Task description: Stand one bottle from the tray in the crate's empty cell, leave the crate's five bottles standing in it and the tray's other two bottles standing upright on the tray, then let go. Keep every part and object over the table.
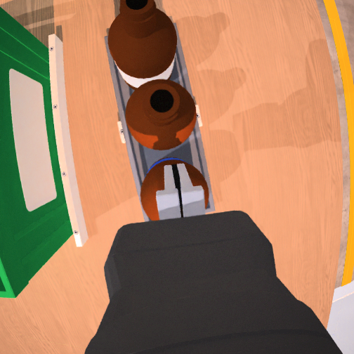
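My gripper (175,176) is shut, its two fingertips together with nothing between them, over the nearest brown bottle (150,192). That bottle's neck is hidden by the fingers, and its orange sides and a blue band show around them. A second bottle (161,131) stands upright in the middle of the grey tray (199,160). A third bottle (142,42), with a white band low on it, stands at the tray's far end, its top partly cut off. The green crate (42,227) is at the left edge; its cells and bottles do not show.
A pale strip with screws (63,150) stands on the wooden table (270,195) between crate and tray. Small pale blocks (121,132) (198,115) sit at the tray's sides. A yellow line (345,125) runs past the table's right edge. A light grey surface shows at the lower right.
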